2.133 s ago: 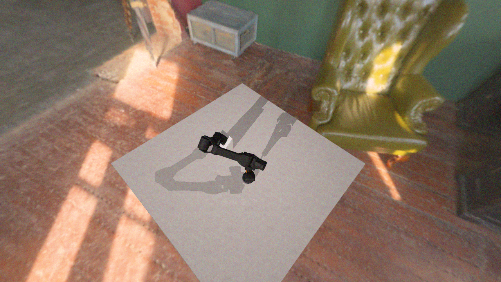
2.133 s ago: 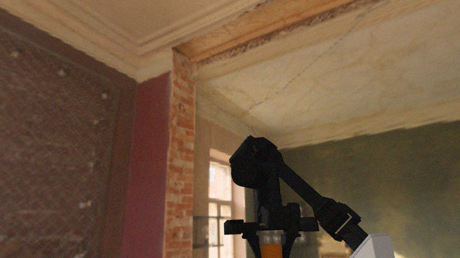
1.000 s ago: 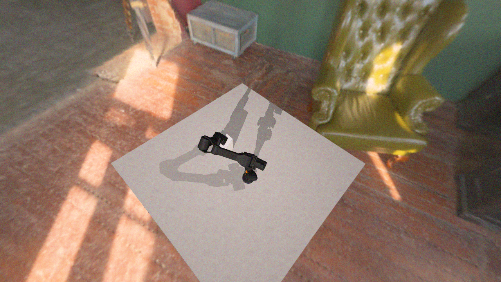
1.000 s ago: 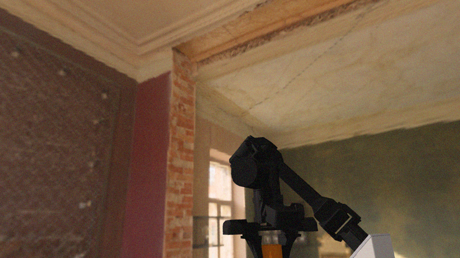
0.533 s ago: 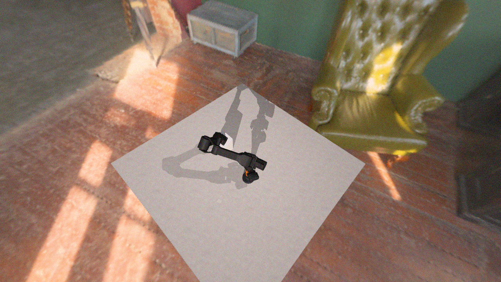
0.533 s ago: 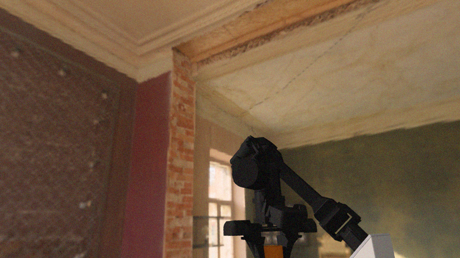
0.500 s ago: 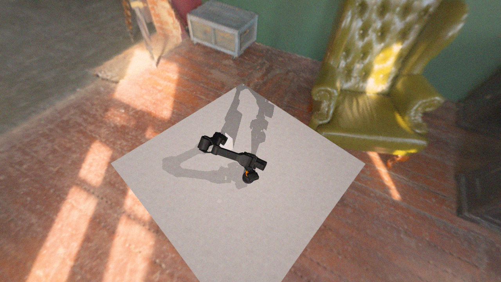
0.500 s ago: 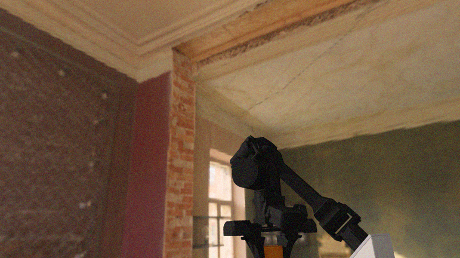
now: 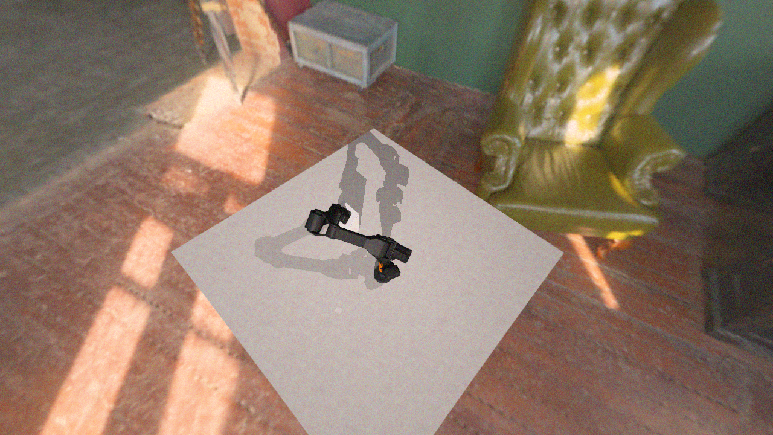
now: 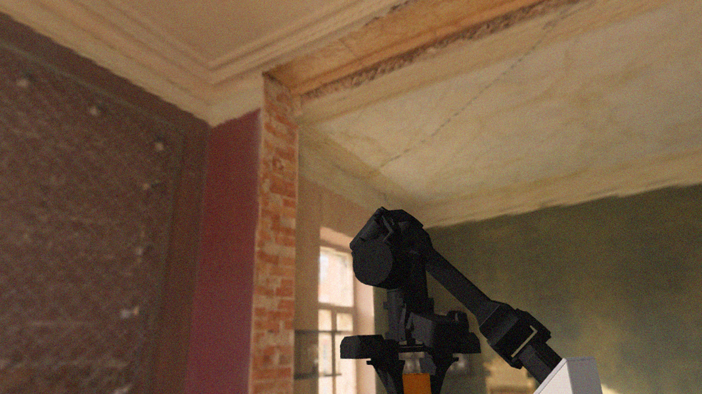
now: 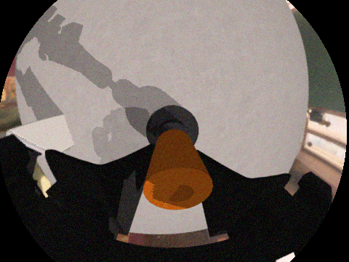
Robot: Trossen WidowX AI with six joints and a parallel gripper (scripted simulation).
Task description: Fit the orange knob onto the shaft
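Right now my gripper tip is 2 cm below the orange knob. Round my gripper tip: D-shaped shaft 4 cm below.
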